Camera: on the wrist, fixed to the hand. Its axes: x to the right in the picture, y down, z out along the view.
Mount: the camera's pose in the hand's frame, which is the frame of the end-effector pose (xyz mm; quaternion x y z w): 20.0 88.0 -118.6 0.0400 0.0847 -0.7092 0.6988
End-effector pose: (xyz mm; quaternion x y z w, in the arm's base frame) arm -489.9 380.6 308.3 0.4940 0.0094 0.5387 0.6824
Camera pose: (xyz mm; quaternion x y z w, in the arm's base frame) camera -610.0 468.2 318.2 0.3202 0.4362 -0.0660 0.8383
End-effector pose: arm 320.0 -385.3 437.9 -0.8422 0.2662 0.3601 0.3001
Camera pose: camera 326.5 -532.3 461.4 -0.7958 -0.3715 -0.0432 0.4762
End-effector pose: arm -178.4 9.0 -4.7 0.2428 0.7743 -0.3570 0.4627
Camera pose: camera -189.7 157.3 -13.8 0.3307 -0.7382 0.5880 0.0051
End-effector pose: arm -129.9 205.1 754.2 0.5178 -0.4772 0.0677 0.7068
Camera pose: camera -99.4 331.6 826.8 0.7228 0.0963 -0.3910 0.5616
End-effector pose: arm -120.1 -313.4 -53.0 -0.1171 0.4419 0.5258 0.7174
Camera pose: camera -255.0 -338.5 -111.1 -0.4110 0.3075 -0.1689 0.8414
